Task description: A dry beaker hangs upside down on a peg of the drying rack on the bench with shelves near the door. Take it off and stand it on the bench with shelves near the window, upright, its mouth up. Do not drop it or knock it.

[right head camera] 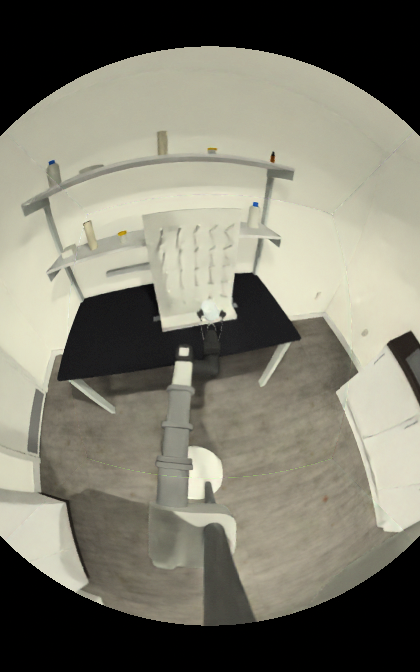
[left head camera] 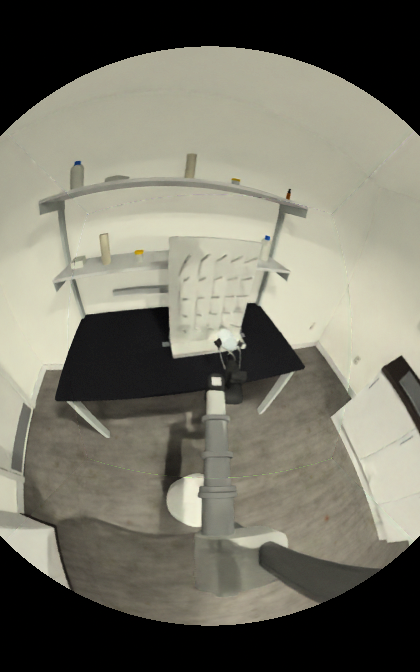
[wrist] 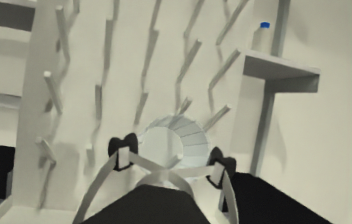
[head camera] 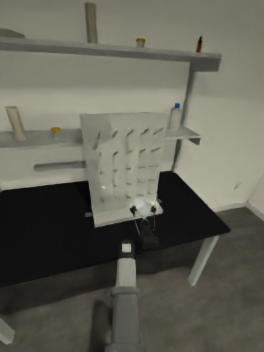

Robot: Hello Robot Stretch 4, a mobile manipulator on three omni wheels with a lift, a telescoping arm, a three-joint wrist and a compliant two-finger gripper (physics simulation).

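Frame: origin at the robot's base, x up, y left, z back, level; millimetres.
Seen in the pictures: gripper, fingertip midpoint: [wrist: 171, 152] [head camera: 142, 206].
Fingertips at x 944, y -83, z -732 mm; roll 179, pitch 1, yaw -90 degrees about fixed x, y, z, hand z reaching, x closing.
Offsets run from my fingertips to a thing's middle. "pt": to the spot under its first point. Level surfaces: height alone.
The clear glass beaker {dz +1, dx +2, dy +6 mm} [head camera: 143, 206] [left head camera: 229, 339] [right head camera: 210, 310] [wrist: 196, 137] is between the two black fingertips of my gripper [head camera: 143, 210] [left head camera: 230, 344] [right head camera: 211, 314] [wrist: 171, 152], which is shut on it. It is in front of the lower right part of the white drying rack [head camera: 100, 120] [left head camera: 177, 250] [right head camera: 155, 225] [wrist: 37, 100]. In the wrist view the beaker is seen end-on, and a peg end shows through the glass. Which end is its mouth, and whether it is clear of the peg, I cannot tell. The rack stands on the black bench {dx -210 mm} [head camera: 45, 235] [left head camera: 110, 355] [right head camera: 110, 340].
Rows of bare pegs stick out above and left of the beaker. A shelf {dx +228 mm} [wrist: 280, 65] is to the right of the rack and holds a blue-capped bottle {pt dz -581, dx +324, dy -260 mm} [head camera: 175, 119] [wrist: 262, 40]. Further bottles and jars stand on the shelves. White cabinets [left head camera: 400, 450] are at the right.
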